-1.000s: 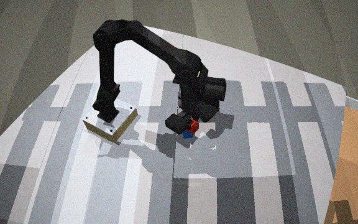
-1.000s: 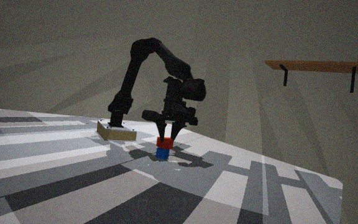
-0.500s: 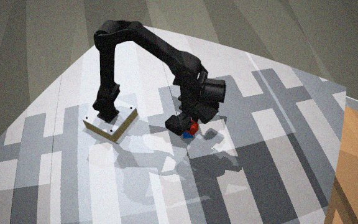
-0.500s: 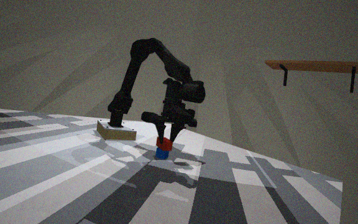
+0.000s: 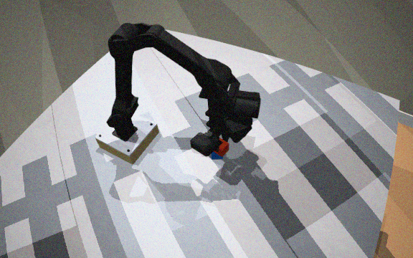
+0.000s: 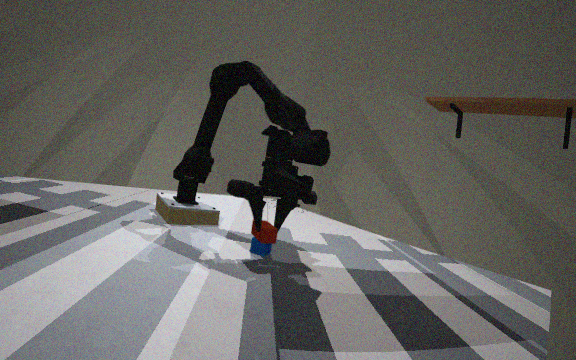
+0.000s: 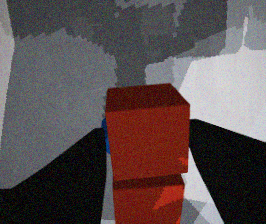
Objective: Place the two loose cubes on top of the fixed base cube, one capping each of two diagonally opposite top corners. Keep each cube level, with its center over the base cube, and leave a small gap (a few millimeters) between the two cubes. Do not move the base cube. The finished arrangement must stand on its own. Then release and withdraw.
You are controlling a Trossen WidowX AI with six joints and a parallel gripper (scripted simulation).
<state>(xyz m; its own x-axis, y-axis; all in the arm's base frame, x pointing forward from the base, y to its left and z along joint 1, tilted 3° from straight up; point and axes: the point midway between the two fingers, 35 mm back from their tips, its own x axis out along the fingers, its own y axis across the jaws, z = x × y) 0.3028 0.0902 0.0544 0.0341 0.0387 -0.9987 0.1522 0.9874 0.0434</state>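
Now: the red cube right at my gripper tip. Also, from my gripper tip: blue cube (2 cm behind, 4 cm below).
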